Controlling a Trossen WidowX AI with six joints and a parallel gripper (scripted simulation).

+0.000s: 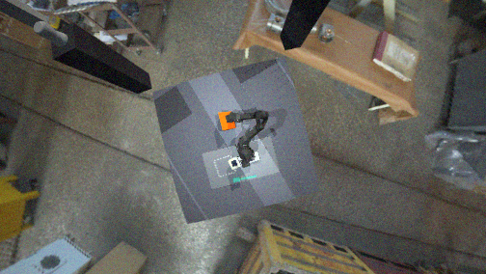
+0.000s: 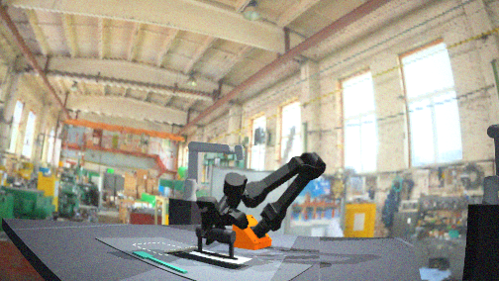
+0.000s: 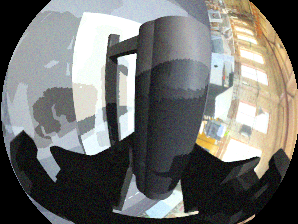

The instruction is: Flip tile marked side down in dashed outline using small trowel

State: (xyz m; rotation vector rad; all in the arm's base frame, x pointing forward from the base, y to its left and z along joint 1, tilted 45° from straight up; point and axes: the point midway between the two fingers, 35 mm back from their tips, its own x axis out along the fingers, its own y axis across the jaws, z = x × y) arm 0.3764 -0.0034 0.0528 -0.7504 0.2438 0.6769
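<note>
Now: the tile 20 mm behind my gripper tip, 100 mm to the right of it and 50 mm below it. Round my gripper tip: teal bar (130 mm ahead, 70 mm to the right, 60 mm below).
</note>
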